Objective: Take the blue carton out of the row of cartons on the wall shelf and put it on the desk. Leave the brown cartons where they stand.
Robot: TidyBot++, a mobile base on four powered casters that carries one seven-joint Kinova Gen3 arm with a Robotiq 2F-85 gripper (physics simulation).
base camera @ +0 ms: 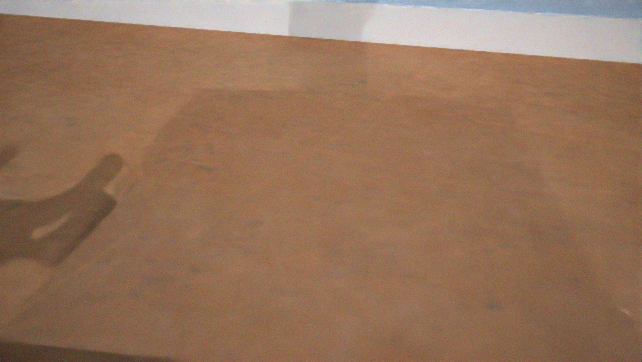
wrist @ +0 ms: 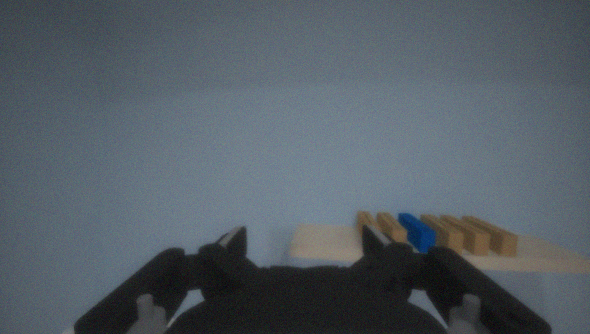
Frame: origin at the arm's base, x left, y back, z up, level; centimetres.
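Seen in the pictures: gripper, between the fingertips: (wrist: 304,238).
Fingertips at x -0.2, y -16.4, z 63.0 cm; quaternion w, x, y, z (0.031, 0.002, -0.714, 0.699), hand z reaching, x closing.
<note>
Offsets run from my fingertips to a thing's top centre. Level surfaces: height alone.
The blue carton {dx -49.9, dy -69.4, dz -20.1 cm} (wrist: 419,234) stands upright in the row on the pale wall shelf {dz -28.1 cm} (wrist: 320,242), right of the middle in the wrist view. Two brown cartons {dx -40.0, dy -70.9, dz -20.1 cm} (wrist: 392,227) stand to its left, the leftmost partly hidden behind the right finger. Three brown cartons {dx -59.8, dy -68.0, dz -20.1 cm} (wrist: 442,235) {dx -68.8, dy -66.7, dz -20.1 cm} (wrist: 465,236) {dx -78.7, dy -65.2, dz -20.1 cm} (wrist: 491,237) stand to its right. My gripper (wrist: 304,238) is open, with no thing between its fingers. The fingers point at the wall left of the blue carton, and the right finger overlaps the shelf's left part in the picture. The desk does not show in either view.
The blue-grey wall (wrist: 300,150) rises behind the shelf in the wrist view. In the base camera view, the brown floor {dz -102.7 cm} (base camera: 350,200) runs up to a white baseboard (base camera: 200,15). Dark shadows lie on the floor, one at the left edge shaped like part of an arm.
</note>
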